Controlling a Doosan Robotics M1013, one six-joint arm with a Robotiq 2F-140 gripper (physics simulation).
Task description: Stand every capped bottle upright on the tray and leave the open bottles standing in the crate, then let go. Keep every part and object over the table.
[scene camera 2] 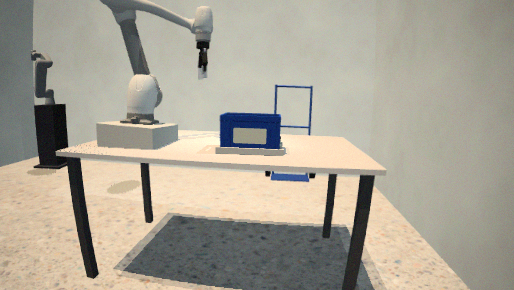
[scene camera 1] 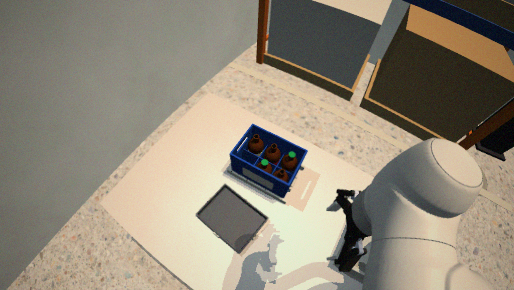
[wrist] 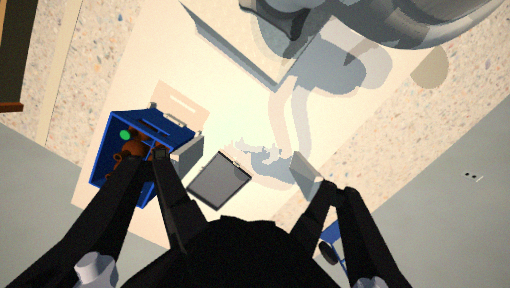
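Pixels of known places: gripper, between the fingertips: (scene camera 2: 202,78) (scene camera 1: 331,233) (wrist: 248,153); arm's base, origin of its link: (scene camera 2: 140,122).
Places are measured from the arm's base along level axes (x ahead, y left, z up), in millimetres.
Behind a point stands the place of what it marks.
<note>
The blue crate (scene camera 1: 236,162) {x 742, y -123, z 23 mm} (scene camera 2: 225,135) {x 505, y -278, z -24 mm} (wrist: 102,150) {x 613, y -286, z 62 mm} stands on the table. In scene camera 1 it holds two green-capped bottles (scene camera 1: 292,155) {x 534, y -232, z 56 mm} (scene camera 1: 265,163) {x 624, y -152, z 56 mm} (wrist: 125,135) {x 537, y -235, z 56 mm} and brown open bottles (scene camera 1: 256,144) {x 701, y -244, z 19 mm} (scene camera 1: 273,152) {x 616, y -232, z 26 mm} (scene camera 1: 281,174) {x 547, y -132, z 54 mm}, all upright. The front-left compartment's inside is unclear. The dark grey tray (scene camera 1: 225,215) {x 708, y 76, z -102 mm} (wrist: 217,181) {x 675, y 69, z -102 mm} lies flat beside the crate, with no bottle on it; it does not show in scene camera 2. My gripper (scene camera 1: 332,232) {x 350, y 82, z 251 mm} (scene camera 2: 202,75) {x 350, y 82, z 251 mm} (wrist: 248,153) {x 350, y 82, z 251 mm} is open and empty, high above the table, off to the robot-base side of crate and tray. A finger covers part of the crate in the wrist view.
A low pale ledge (scene camera 2: 250,151) {x 620, y -305, z -91 mm} runs along the crate's foot on the table (scene camera 1: 165,185) {x 1036, y 72, z -107 mm} (scene camera 2: 325,150) {x 1012, y -177, z -107 mm}. My arm's base stands on a pale block (scene camera 2: 137,135) {x 65, y -218, z -39 mm} at one end. A blue cart (scene camera 2: 275,105) and another arm's black pedestal (scene camera 2: 50,135) stand beyond the table.
</note>
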